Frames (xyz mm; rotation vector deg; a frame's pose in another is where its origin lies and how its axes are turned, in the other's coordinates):
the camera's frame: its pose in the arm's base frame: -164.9 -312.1 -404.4 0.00 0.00 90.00
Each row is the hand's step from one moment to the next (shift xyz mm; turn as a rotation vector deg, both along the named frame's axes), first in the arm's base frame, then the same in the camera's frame.
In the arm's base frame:
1: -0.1 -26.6 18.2 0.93 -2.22 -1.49
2: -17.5 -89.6 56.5 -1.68 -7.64 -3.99
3: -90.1 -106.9 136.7 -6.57 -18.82 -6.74
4: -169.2 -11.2 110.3 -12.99 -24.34 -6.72
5: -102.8 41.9 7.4 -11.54 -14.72 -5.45
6: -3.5 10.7 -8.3 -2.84 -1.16 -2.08
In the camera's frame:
1: -26.6 0.1 18.2 -2.22 -0.93 -1.49
2: -89.6 17.5 56.5 -7.64 1.68 -3.99
3: -106.9 90.1 136.7 -18.82 6.57 -6.74
4: -11.2 169.2 110.3 -24.34 12.99 -6.72
5: 41.9 102.8 7.4 -14.72 11.54 -5.45
6: 10.7 3.5 -8.3 -1.16 2.84 -2.08

